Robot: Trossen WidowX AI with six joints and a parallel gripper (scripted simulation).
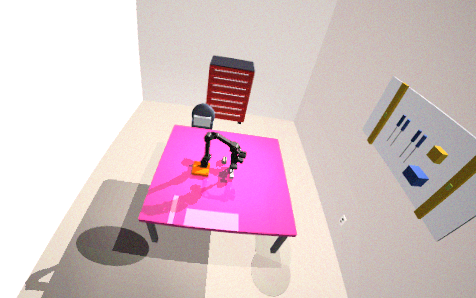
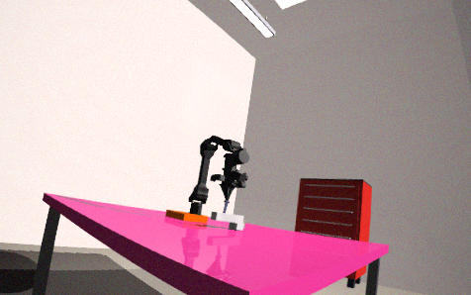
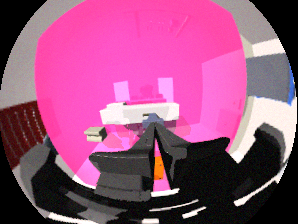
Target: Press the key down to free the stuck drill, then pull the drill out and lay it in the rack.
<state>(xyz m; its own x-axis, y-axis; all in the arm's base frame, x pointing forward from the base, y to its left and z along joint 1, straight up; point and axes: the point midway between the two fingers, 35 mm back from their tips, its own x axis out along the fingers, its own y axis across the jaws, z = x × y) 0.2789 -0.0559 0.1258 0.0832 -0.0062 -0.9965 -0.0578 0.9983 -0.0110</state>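
My gripper tip is 10 mm past the grey drill, 50 mm to the right of it and 80 mm above it. Round my gripper tip: blue piece 30 mm below.
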